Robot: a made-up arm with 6 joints. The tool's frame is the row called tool.
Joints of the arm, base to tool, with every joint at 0 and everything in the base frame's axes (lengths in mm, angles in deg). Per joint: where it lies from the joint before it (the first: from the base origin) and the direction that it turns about. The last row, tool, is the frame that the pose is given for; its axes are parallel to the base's.
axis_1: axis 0 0 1 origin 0 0 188
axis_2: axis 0 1 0 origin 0 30 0
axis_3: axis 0 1 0 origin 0 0 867
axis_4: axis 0 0 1 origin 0 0 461
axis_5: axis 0 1 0 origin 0 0 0
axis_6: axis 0 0 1 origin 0 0 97
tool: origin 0 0 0
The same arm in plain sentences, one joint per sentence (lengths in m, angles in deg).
The arm has six revolute joints in a row. What follows holds with every joint at zero, and every direction is one of the base frame's.
Joint 1 sits 0.188 m along +z from the base frame's origin and rotates about +z.
Joint 2 sits 0.03 m along +y from joint 1 and rotates about +y.
Joint 3 sits 0.867 m along +z from joint 2 and rotates about +y.
Joint 4 sits 0.461 m along +z from joint 3 and rotates about +z.
Joint 5 sits at the same point as joint 4 and rotates about +y.
Joint 6 sits 0.097 m along +z from joint 5 and rotates about +z.
The tool frame, which is the frame that the pose is given for, sits at the same point as joint 6; its axes are parallel to the base frame's.

